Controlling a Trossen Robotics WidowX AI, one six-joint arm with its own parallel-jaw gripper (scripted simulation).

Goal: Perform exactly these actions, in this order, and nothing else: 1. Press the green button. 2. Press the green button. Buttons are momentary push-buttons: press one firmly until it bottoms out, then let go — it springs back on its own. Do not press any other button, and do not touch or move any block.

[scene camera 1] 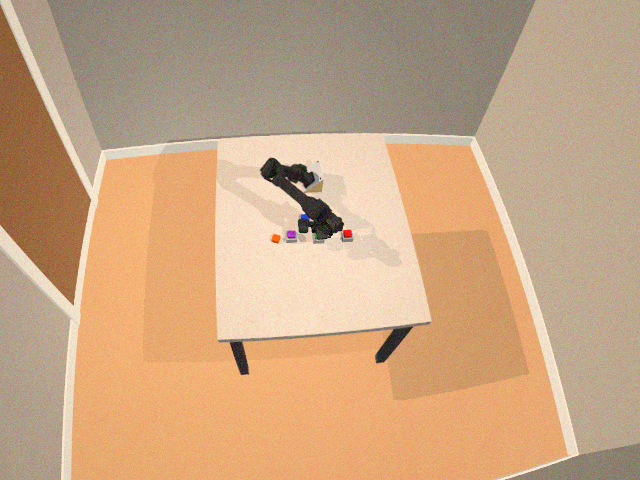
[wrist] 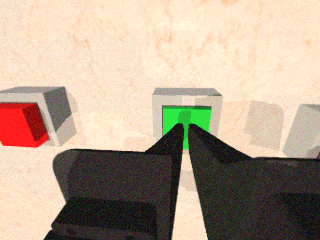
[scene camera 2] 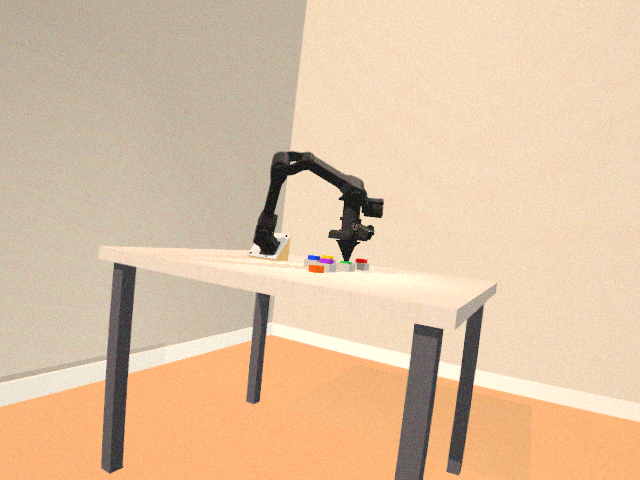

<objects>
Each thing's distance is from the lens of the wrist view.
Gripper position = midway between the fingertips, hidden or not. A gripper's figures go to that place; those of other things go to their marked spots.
my gripper [wrist: 185, 129]: 11 cm
green button [wrist: 201, 116]: 10 cm
</objects>
